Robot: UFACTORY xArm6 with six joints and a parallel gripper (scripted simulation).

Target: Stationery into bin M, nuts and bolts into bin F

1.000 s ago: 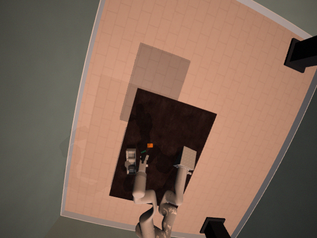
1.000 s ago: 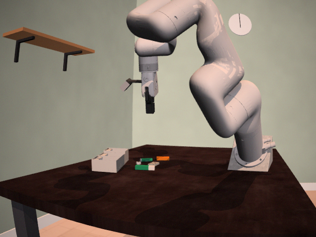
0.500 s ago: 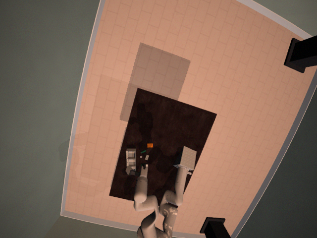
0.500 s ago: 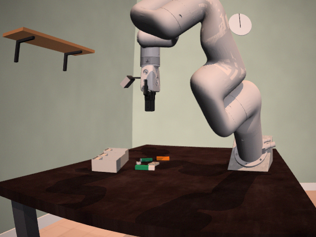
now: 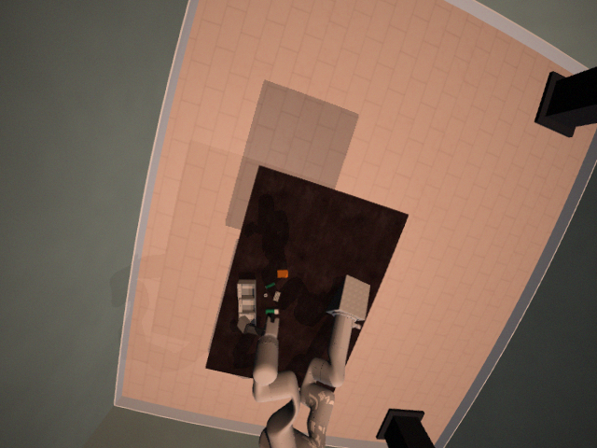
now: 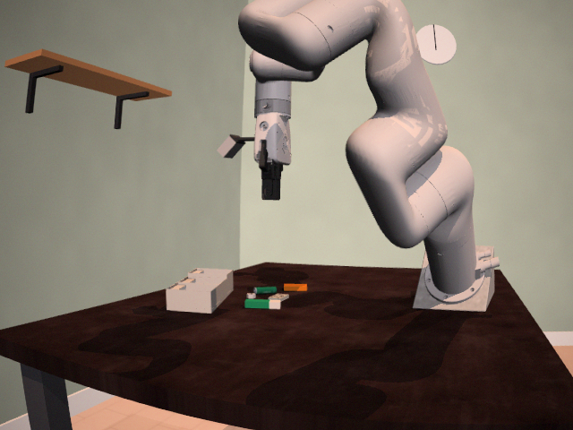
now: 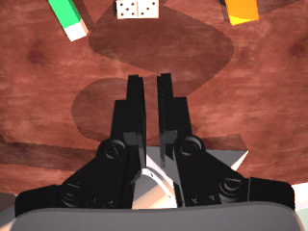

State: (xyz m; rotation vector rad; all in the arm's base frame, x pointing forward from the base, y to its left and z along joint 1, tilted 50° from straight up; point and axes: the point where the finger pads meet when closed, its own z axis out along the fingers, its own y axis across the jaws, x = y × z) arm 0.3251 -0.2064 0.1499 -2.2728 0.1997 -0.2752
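Right now the pale double bin is 110 mm ahead of my hand, 80 mm to the left of it and 200 mm below it. Round my hand: cream domino (20 mm behind, 20 mm to the left, 210 mm below); then green cylinder (20 mm ahead, 40 mm to the right, 210 mm below); then steel nut (30 mm ahead, 20 mm to the left, 220 mm below).
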